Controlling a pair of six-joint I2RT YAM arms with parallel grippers.
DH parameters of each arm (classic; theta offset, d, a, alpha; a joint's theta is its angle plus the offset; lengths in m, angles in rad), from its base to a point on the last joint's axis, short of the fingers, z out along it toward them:
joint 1: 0 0.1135 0.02 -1.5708
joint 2: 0 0 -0.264 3.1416
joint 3: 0.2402 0 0.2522 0
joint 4: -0.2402 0 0.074 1.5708
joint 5: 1.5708 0 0 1.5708
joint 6: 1.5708 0.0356 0 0
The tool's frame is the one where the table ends.
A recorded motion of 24 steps. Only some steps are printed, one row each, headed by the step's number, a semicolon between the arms.
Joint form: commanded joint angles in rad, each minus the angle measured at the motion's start. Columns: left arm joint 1, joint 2, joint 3, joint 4, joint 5, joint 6; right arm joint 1, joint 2, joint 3, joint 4, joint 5, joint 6.
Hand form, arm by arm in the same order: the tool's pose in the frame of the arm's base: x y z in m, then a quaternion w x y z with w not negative. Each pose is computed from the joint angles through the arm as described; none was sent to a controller.
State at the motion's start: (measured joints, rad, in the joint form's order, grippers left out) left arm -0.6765 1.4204 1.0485 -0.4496 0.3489 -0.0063; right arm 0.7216 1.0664 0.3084 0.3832 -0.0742 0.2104
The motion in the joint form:
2: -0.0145 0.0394 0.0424 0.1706 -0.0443 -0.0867; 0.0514 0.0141 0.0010 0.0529 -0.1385 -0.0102
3: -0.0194 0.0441 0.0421 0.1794 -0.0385 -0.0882; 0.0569 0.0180 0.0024 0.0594 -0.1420 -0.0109
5: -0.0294 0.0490 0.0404 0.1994 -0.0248 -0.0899; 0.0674 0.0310 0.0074 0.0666 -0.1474 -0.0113
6: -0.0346 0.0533 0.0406 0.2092 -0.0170 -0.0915; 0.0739 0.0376 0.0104 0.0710 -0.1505 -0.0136
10: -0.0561 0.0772 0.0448 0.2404 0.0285 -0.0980; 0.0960 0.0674 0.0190 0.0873 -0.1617 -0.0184
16: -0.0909 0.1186 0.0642 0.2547 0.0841 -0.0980; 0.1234 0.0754 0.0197 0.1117 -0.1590 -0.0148
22: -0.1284 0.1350 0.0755 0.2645 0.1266 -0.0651; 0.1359 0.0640 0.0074 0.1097 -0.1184 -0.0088
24: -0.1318 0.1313 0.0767 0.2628 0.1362 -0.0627; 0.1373 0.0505 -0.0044 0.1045 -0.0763 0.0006
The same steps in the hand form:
2: 0.2451 -0.2166 0.2784 0.35481 0.32526 0.82588 -0.29367; 0.1493 0.1562 0.1829 0.46873 -0.28795 0.76011 0.34585
3: 0.2449 -0.2188 0.2776 0.35430 0.32777 0.82369 -0.29763; 0.1489 0.1576 0.1833 0.46862 -0.29106 0.75762 0.34883
5: 0.2438 -0.2227 0.2773 0.35537 0.33380 0.81736 -0.30693; 0.1484 0.1606 0.1831 0.46537 -0.29664 0.75557 0.35290
6: 0.2434 -0.2250 0.2770 0.35510 0.33678 0.81435 -0.31197; 0.1481 0.1624 0.1832 0.46424 -0.30075 0.75363 0.35507
10: 0.2418 -0.2352 0.2739 0.34571 0.35159 0.80249 -0.33597; 0.1469 0.1688 0.1816 0.45682 -0.31398 0.74944 0.36204
16: 0.2386 -0.2509 0.2688 0.32409 0.37560 0.78935 -0.36169; 0.1433 0.1739 0.1827 0.45806 -0.32137 0.74107 0.37110
22: 0.2307 -0.2634 0.2685 0.31541 0.41054 0.76712 -0.37881; 0.1405 0.1727 0.1808 0.46291 -0.31331 0.74633 0.36132
24: 0.2291 -0.2639 0.2700 0.31431 0.41446 0.76342 -0.38292; 0.1395 0.1698 0.1792 0.46927 -0.29938 0.75386 0.34906

